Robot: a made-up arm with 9 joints. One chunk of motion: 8 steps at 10 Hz.
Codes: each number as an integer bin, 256 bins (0 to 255) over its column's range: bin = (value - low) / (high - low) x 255, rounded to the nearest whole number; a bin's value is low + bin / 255 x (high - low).
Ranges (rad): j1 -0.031..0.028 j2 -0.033..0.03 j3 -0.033..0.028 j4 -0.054..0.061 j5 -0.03..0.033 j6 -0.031..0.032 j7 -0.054..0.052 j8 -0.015..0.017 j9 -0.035..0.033
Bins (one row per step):
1: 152 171 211 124 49 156 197 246 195
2: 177 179 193 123 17 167 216 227 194
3: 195 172 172 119 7 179 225 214 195
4: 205 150 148 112 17 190 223 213 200
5: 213 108 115 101 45 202 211 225 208
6: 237 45 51 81 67 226 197 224 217
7: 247 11 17 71 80 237 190 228 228
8: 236 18 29 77 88 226 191 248 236
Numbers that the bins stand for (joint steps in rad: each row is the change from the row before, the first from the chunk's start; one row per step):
1: 0.00417 0.00925 0.01747 0.00192 -0.01789 0.00754 0.02789 0.01587 0.01700
2: 0.00995 0.01122 0.01317 0.00147 -0.02580 0.01026 0.03579 0.01349 0.01673
3: 0.01412 0.00949 0.00815 -0.00033 -0.02827 0.01322 0.03953 0.01185 0.01700
4: 0.01643 0.00406 0.00240 -0.00349 -0.02580 0.01594 0.03870 0.01173 0.01833
5: 0.01828 -0.00632 -0.00549 -0.00845 -0.01888 0.01891 0.03371 0.01324 0.02047
6: 0.02384 -0.02188 -0.02080 -0.01747 -0.01345 0.02484 0.02789 0.01311 0.02287
7: 0.02615 -0.03028 -0.02893 -0.02198 -0.01024 0.02755 0.02498 0.01361 0.02580
8: 0.02360 -0.02855 -0.02606 -0.01927 -0.00826 0.02484 0.02540 0.01612 0.02793

